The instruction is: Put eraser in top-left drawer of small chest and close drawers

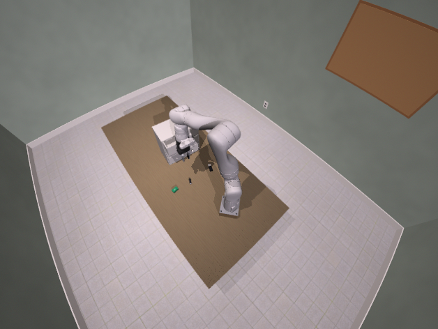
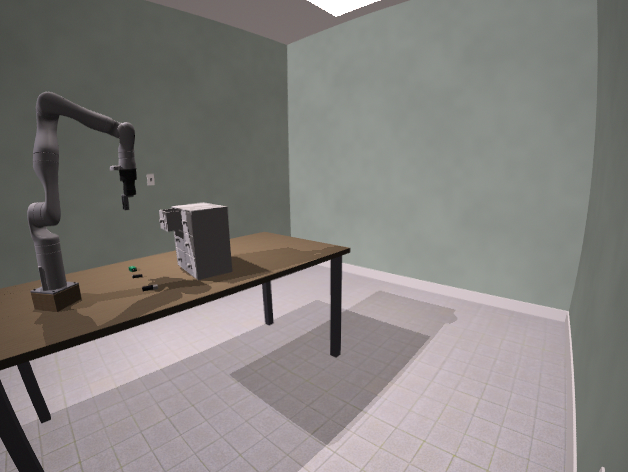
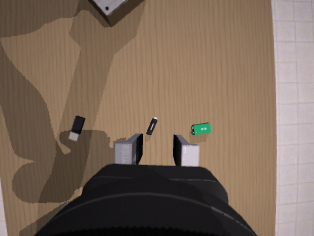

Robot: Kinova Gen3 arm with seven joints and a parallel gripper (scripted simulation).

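My gripper is now 10 mm short of the black stick-shaped object and 340 mm above it. Round my hand: green eraser: 30 mm ahead, 120 mm to the left, 330 mm below.
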